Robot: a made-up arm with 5 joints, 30 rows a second.
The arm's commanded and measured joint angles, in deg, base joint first. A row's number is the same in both.
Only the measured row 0 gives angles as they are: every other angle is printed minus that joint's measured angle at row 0.
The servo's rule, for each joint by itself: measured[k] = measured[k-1] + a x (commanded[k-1-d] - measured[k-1]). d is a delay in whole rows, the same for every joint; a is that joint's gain. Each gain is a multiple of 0.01, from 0.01 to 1. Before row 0 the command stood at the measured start. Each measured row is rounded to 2 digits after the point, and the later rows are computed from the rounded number. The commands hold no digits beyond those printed.
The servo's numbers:
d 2
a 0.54 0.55 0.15 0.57 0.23
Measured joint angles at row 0: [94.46, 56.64, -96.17, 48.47, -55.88]
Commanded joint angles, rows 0 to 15: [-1.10, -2.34, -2.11, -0.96, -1.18]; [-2.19, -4.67, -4.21, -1.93, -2.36]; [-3.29, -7.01, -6.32, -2.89, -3.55]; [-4.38, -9.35, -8.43, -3.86, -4.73]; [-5.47, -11.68, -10.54, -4.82, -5.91]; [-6.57, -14.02, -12.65, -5.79, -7.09]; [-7.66, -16.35, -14.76, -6.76, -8.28]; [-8.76, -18.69, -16.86, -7.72, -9.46]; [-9.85, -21.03, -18.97, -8.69, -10.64]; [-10.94, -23.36, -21.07, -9.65, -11.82]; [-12.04, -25.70, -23.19, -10.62, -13.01]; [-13.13, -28.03, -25.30, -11.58, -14.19]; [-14.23, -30.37, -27.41, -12.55, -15.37]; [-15.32, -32.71, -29.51, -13.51, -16.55]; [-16.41, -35.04, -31.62, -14.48, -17.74]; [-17.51, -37.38, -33.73, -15.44, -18.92]
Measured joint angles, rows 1 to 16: [0.00, 0.00, 0.00, 0.00, 0.00]; [0.00, 0.00, 0.00, 0.00, 0.00]; [-0.59, -1.29, -0.32, -0.55, -0.27]; [-1.45, -3.15, -0.90, -1.34, -0.75]; [-2.44, -5.27, -1.71, -2.22, -1.39]; [-3.49, -7.51, -2.72, -3.15, -2.16]; [-4.56, -9.80, -3.89, -4.10, -3.02]; [-5.65, -12.12, -5.20, -5.06, -3.96]; [-6.74, -14.45, -6.63, -6.03, -4.95]; [-7.83, -16.78, -8.16, -6.99, -5.99]; [-8.92, -19.12, -9.78, -7.96, -7.06]; [-10.01, -21.45, -11.47, -8.92, -8.15]; [-11.11, -23.79, -13.23, -9.89, -9.27]; [-12.20, -26.12, -15.04, -10.85, -10.40]; [-13.30, -28.46, -16.90, -11.82, -11.54]; [-14.39, -30.80, -18.79, -12.78, -12.69]
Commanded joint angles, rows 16 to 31: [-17.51, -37.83, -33.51, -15.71, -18.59]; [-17.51, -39.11, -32.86, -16.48, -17.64]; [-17.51, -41.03, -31.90, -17.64, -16.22]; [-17.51, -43.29, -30.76, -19.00, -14.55]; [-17.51, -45.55, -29.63, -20.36, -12.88]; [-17.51, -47.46, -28.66, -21.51, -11.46]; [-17.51, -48.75, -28.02, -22.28, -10.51]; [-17.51, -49.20, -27.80, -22.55, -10.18]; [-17.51, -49.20, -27.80, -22.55, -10.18]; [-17.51, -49.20, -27.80, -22.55, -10.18]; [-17.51, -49.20, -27.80, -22.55, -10.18]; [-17.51, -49.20, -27.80, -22.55, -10.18]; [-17.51, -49.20, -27.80, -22.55, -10.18]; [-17.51, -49.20, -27.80, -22.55, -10.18]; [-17.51, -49.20, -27.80, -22.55, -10.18]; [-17.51, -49.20, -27.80, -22.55, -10.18]
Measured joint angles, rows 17 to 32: [-15.48, -33.13, -20.71, -13.75, -13.85]; [-16.58, -35.47, -22.66, -14.71, -15.02]; [-17.08, -36.77, -24.29, -15.28, -15.84]; [-17.31, -38.06, -25.58, -15.96, -16.25]; [-17.42, -39.69, -26.53, -16.92, -16.24]; [-17.47, -41.67, -27.16, -18.11, -15.85]; [-17.49, -43.80, -27.53, -19.39, -15.17]; [-17.50, -45.81, -27.70, -20.60, -14.32]; [-17.51, -47.43, -27.75, -21.56, -13.44]; [-17.51, -48.40, -27.76, -22.12, -12.69]; [-17.51, -48.84, -27.77, -22.37, -12.11]; [-17.51, -49.04, -27.77, -22.47, -11.67]; [-17.51, -49.13, -27.77, -22.52, -11.33]; [-17.51, -49.17, -27.77, -22.54, -11.07]; [-17.51, -49.19, -27.77, -22.55, -10.87]; [-17.51, -49.20, -27.77, -22.55, -10.71]
